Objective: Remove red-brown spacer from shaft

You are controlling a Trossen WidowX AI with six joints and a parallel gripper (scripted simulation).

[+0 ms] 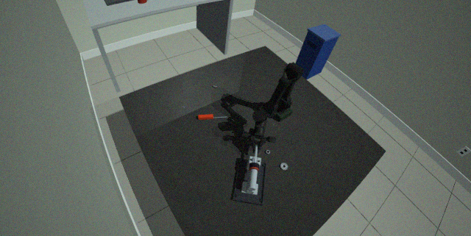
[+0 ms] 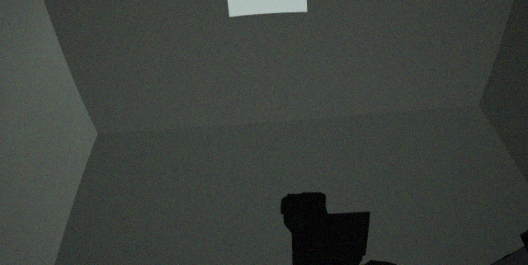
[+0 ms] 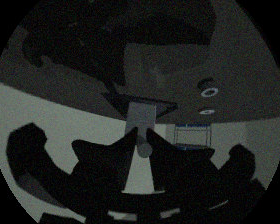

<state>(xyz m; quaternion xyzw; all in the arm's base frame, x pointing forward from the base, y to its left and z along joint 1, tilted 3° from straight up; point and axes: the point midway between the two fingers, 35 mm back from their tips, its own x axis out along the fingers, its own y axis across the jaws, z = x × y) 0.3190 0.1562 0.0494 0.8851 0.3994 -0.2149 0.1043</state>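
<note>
The pale shaft is 30 mm to the left of my gripper tip, 20 mm ahead of it and 20 mm above it. Also, from my gripper tip: orange-handled screwdriver 350 mm to the right, 60 mm below, 60 mm ahead.
</note>
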